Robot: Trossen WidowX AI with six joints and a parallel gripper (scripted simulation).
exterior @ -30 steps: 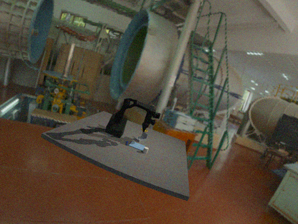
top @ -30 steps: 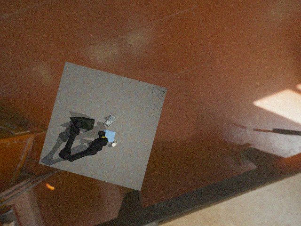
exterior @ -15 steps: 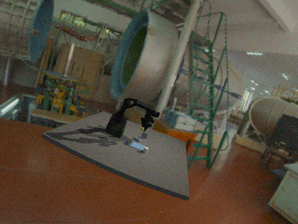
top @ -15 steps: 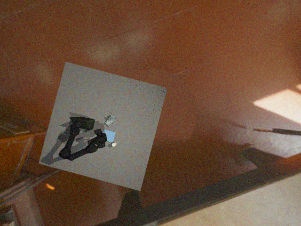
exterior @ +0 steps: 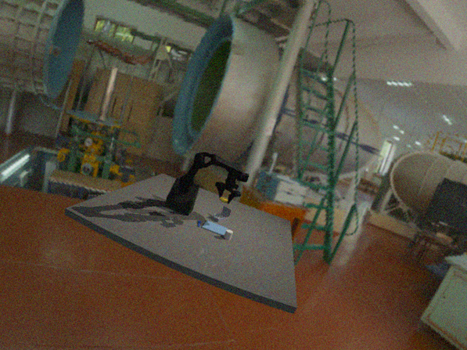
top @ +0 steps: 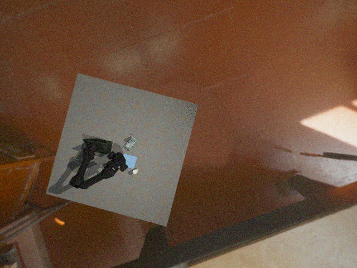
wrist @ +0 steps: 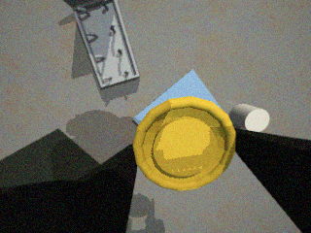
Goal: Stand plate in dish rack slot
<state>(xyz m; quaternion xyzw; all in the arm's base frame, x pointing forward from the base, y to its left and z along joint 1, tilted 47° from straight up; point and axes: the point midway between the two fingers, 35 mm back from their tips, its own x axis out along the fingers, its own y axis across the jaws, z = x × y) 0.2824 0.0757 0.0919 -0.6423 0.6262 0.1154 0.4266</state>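
Now: the grey dish rack 16 cm below my gripper tip, 14 cm to the left of it and 3 cm behind it. Round my gripper tip: mat (18 cm below, 5 cm to the right, 1 cm ahead); then blue spoon (18 cm below, 9 cm behind, 8 cm to the right); then yellow plate (1 cm above).
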